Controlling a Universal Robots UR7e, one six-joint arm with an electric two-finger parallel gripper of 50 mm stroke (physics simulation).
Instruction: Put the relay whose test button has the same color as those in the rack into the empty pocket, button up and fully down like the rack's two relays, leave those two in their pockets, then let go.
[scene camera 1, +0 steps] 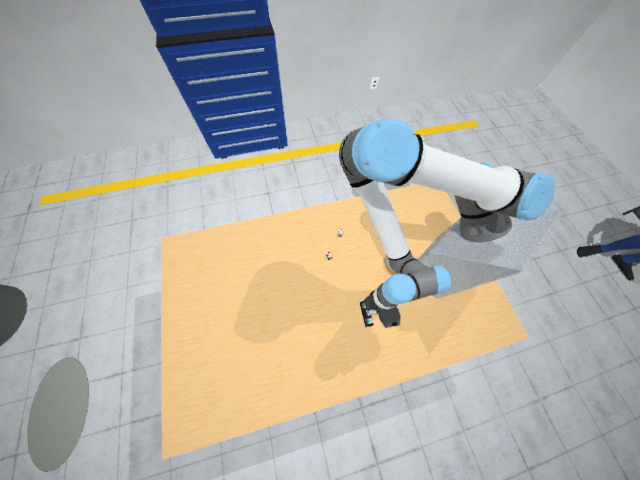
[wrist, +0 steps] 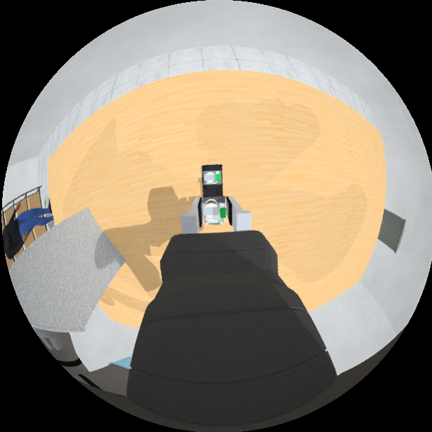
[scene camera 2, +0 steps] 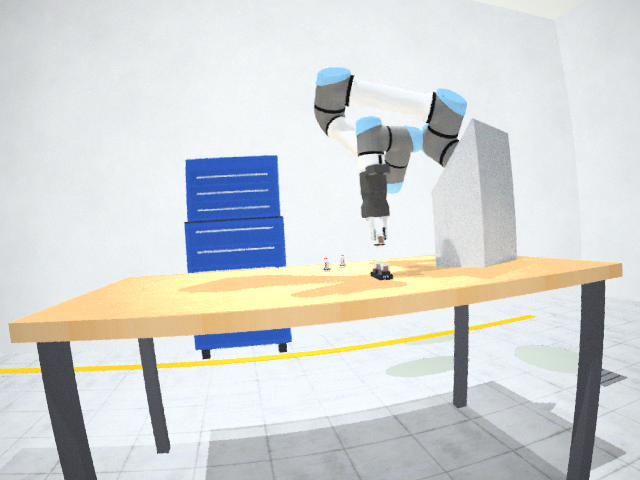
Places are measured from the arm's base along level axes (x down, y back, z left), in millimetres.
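Pixels of known places: gripper, between the fingertips: (scene camera 1: pixel 372 311) (scene camera 2: pixel 379 240); arm's base, origin of its link: (scene camera 1: pixel 485 228) (scene camera 2: pixel 470 167).
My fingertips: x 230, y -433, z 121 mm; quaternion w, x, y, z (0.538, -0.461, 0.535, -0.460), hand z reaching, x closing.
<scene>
Ahead of a thing's pixels: the offset from my fingertips to its top centre. Level surfaces: height alone.
My gripper (scene camera 2: pixel 379 236) (wrist: pixel 214 205) is shut on a relay with a green button @(dy +0, dx -25, dz -1 mm) (scene camera 2: pixel 381 239) (wrist: pixel 213 209), upright with its button up. It hangs well above the black rack @(dy +1, dx +80, dz -3 mm) (scene camera 1: pixel 362 314) (scene camera 2: pixel 381 276) (wrist: pixel 212 167), with a clear gap in scene camera 2. The rack's far relay (wrist: pixel 212 177) in the wrist view has a green button. The empty middle pocket (wrist: pixel 213 190) shows dark beside it; the held relay mostly hides the rack's other relay. The rack and held relay look lined up in the wrist view. A red-button relay @(dy -64, dx +59, dz -298 mm) (scene camera 1: pixel 329 255) (scene camera 2: pixel 326 264) stands apart on the table.
An orange-button relay @(dy +28, dx +59, dz -393 mm) (scene camera 1: pixel 340 233) (scene camera 2: pixel 342 260) stands near the red one on the wooden table @(dx +103 mm) (scene camera 1: pixel 217 403) (scene camera 2: pixel 170 315). The grey arm pedestal (scene camera 1: pixel 478 263) (scene camera 2: pixel 465 217) (wrist: pixel 65 270) stands at one table edge. A blue cabinet (scene camera 1: pixel 227 93) (scene camera 2: pixel 235 242) stands beyond the table.
</scene>
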